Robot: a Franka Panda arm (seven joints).
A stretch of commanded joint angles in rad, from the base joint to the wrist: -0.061 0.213 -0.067 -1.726 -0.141 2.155 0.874; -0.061 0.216 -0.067 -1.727 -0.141 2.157 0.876; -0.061 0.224 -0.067 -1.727 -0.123 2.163 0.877; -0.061 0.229 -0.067 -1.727 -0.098 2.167 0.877; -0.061 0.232 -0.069 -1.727 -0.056 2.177 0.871; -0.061 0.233 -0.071 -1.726 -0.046 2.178 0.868; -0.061 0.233 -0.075 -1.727 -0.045 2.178 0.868; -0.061 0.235 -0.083 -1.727 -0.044 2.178 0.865; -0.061 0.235 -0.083 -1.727 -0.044 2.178 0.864; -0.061 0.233 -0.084 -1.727 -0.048 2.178 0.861; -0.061 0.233 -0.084 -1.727 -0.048 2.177 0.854; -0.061 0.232 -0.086 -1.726 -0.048 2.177 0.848; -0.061 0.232 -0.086 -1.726 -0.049 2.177 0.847; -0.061 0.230 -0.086 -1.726 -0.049 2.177 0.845; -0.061 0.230 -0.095 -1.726 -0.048 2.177 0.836; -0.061 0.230 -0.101 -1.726 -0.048 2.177 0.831; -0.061 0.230 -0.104 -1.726 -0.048 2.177 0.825; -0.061 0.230 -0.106 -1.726 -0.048 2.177 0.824; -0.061 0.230 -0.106 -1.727 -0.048 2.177 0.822
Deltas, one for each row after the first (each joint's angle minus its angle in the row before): 0.000 0.003 0.000 -0.001 0.000 0.002 0.002; 0.000 0.008 0.000 0.000 0.018 0.006 0.001; 0.000 0.005 0.000 0.000 0.025 0.004 0.000; 0.000 0.003 -0.002 0.000 0.042 0.010 -0.006; 0.000 0.001 -0.002 0.001 0.010 0.001 -0.003; 0.000 0.000 -0.004 -0.001 0.001 0.000 0.000; 0.000 0.002 -0.008 0.000 0.001 0.000 -0.003; 0.000 0.000 0.000 0.000 0.000 0.000 -0.001; 0.000 -0.002 -0.001 0.000 -0.004 0.000 -0.003; 0.000 0.000 0.000 0.000 0.000 -0.001 -0.007; 0.000 -0.001 -0.002 0.001 0.000 0.000 -0.006; 0.000 0.000 0.000 0.000 -0.001 0.000 -0.001; 0.000 -0.002 0.000 0.000 0.000 0.000 -0.002; 0.000 0.000 -0.009 0.000 0.001 0.000 -0.009; 0.000 0.000 -0.006 0.000 0.000 0.000 -0.005; 0.000 0.000 -0.003 0.000 0.000 0.000 -0.006; 0.000 0.000 -0.002 0.000 0.000 0.000 -0.001; 0.000 0.000 0.000 -0.001 0.000 0.000 -0.002
